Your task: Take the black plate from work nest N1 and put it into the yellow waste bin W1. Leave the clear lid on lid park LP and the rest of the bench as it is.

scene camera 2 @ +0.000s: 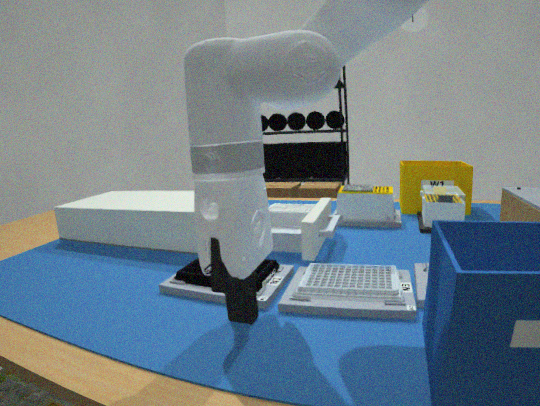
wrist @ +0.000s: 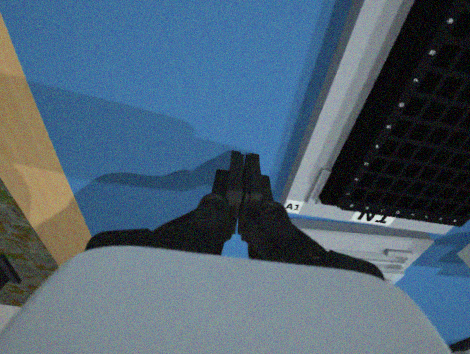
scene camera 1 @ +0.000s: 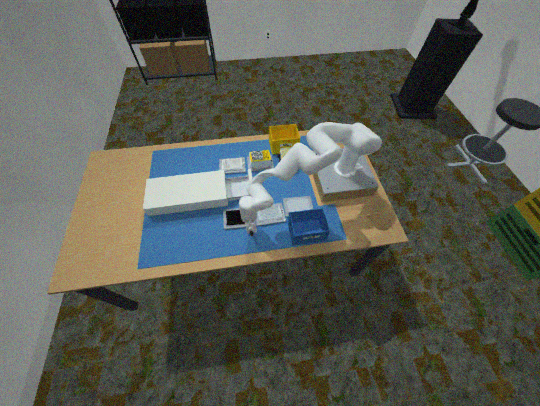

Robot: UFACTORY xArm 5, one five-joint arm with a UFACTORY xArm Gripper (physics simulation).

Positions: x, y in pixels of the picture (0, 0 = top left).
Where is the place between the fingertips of my gripper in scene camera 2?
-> At 243, 319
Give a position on a black plate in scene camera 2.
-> At 192, 274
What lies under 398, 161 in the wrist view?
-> A black plate.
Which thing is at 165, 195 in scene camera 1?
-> A long white box.
